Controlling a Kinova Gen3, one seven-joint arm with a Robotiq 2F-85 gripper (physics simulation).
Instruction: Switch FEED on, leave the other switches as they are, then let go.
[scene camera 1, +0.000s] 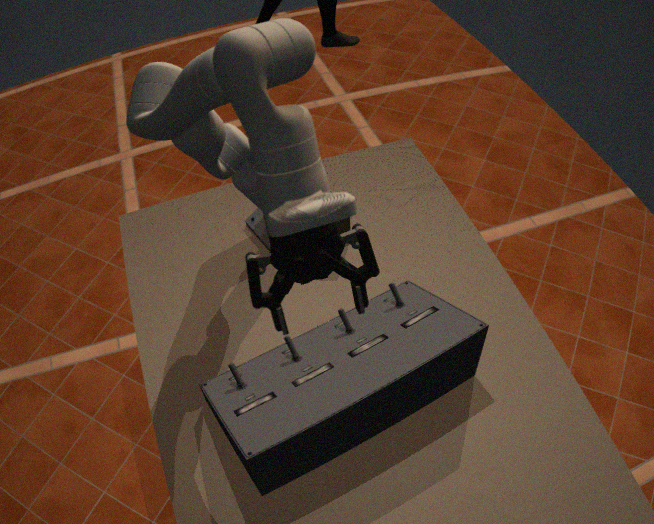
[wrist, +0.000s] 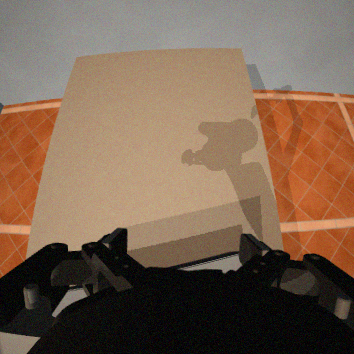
Labels:
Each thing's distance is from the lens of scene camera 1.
my gripper (scene camera 1: 322, 321): 74 cm
grey switch box (scene camera 1: 291, 415): 106 cm

